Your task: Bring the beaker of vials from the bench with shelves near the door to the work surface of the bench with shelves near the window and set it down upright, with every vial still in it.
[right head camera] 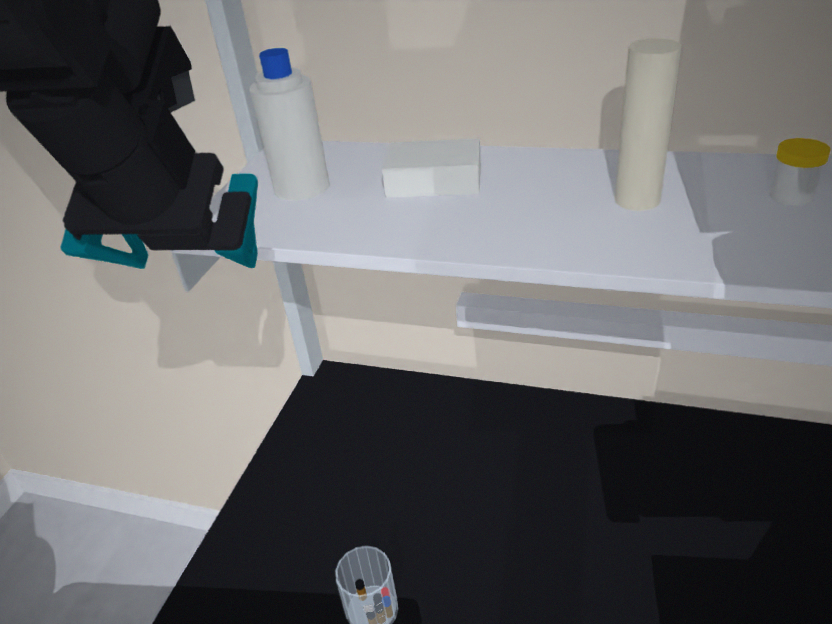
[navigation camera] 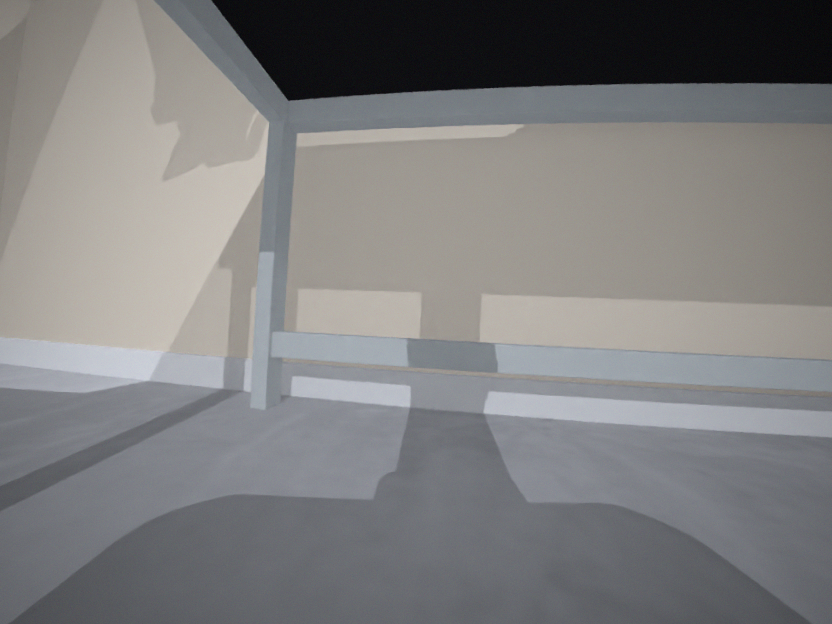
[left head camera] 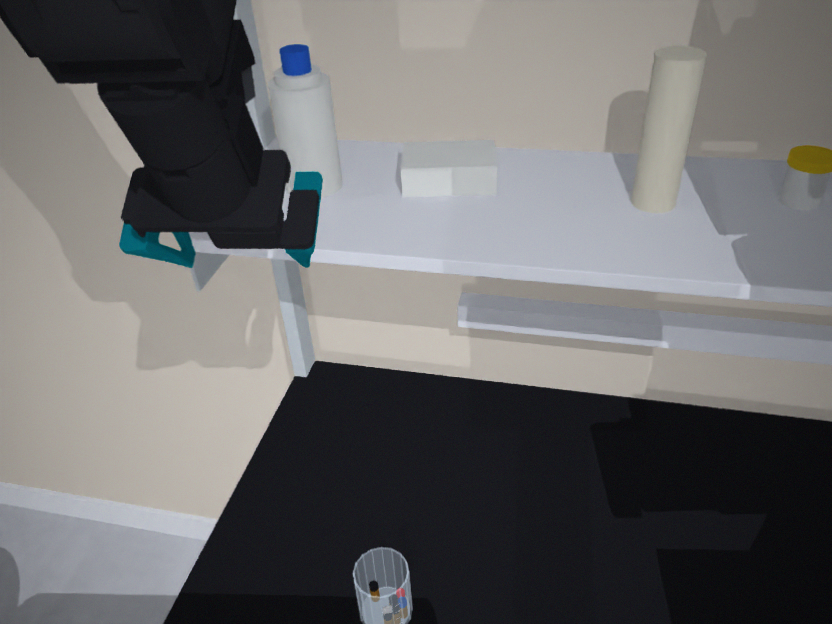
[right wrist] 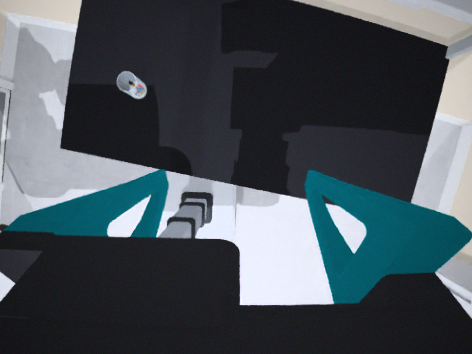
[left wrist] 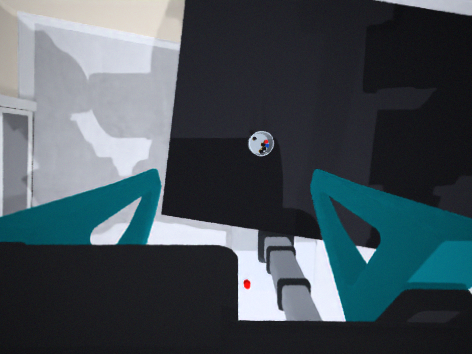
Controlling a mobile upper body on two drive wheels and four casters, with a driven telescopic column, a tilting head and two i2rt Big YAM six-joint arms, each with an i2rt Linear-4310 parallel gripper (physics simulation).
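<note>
The clear glass beaker stands upright on the black bench top, near its left end. Several small vials with black, red and blue tops are inside. The beaker's base is cut off in the left head camera. My left gripper is open and empty, pointing down, high above the bench top; the beaker shows beyond its fingertips. My right gripper is open and empty, with the beaker to its upper left in its wrist view.
A shelf above the bench holds a blue-capped bottle, a white box, a cream cylinder and a yellow-lidded jar. A bench leg stands at the left.
</note>
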